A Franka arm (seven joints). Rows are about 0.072 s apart.
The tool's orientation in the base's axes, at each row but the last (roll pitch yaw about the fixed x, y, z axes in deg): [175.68, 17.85, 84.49]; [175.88, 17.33, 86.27]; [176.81, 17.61, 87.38]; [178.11, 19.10, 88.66]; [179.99, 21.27, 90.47]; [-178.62, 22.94, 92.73]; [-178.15, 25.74, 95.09]
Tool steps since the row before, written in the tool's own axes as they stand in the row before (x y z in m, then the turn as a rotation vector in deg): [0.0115, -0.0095, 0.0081, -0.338, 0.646, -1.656]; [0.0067, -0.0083, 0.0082, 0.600, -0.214, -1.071]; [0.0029, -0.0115, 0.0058, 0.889, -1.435, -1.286]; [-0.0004, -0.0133, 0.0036, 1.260, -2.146, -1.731]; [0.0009, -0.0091, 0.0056, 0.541, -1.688, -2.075]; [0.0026, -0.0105, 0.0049, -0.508, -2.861, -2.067]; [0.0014, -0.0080, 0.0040, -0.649, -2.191, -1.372]
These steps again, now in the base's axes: [-0.0080, 0.0091, -0.0119, 0.536, 0.149, 1.722]; [-0.0074, 0.0043, -0.0104, -0.232, 0.903, 0.826]; [-0.0111, 0.0013, -0.0070, -1.447, 1.279, 0.879]; [-0.0132, -0.0014, -0.0037, -2.161, 1.785, 1.156]; [-0.0091, -0.0013, -0.0055, -1.699, 1.243, 1.737]; [-0.0106, 0.0001, -0.0053, -2.825, 0.230, 2.164]; [-0.0081, -0.0011, -0.0040, -2.141, -0.149, 1.581]
